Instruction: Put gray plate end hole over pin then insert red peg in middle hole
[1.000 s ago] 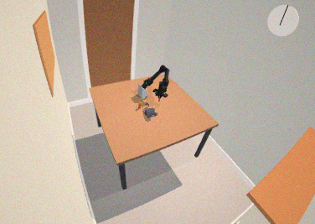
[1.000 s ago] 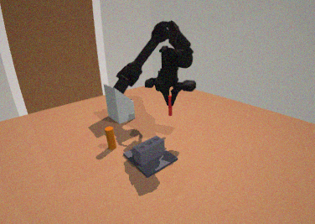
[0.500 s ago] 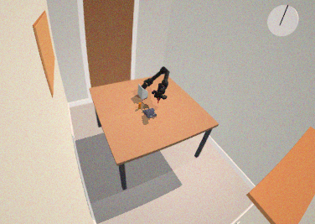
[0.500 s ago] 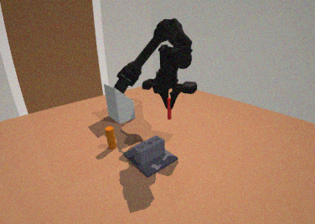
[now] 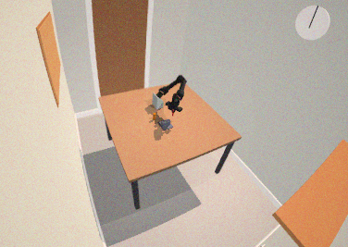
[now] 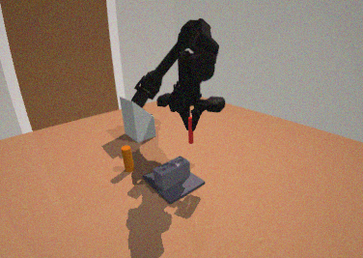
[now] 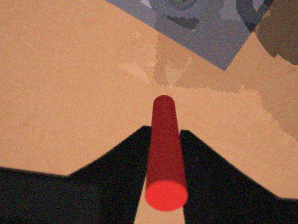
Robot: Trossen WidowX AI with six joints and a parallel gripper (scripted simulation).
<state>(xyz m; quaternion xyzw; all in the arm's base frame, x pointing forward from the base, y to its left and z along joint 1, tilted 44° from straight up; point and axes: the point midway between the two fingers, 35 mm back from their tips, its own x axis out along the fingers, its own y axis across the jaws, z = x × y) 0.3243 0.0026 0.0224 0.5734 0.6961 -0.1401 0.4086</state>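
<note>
My gripper tip is 90 mm to the left of the gray plate, 80 mm above it and 30 mm short of it. Round my gripper tip: peg 160 mm to the right, 110 mm behind, 80 mm below; then base 110 mm below, 80 mm to the right, 20 mm ahead.
</note>
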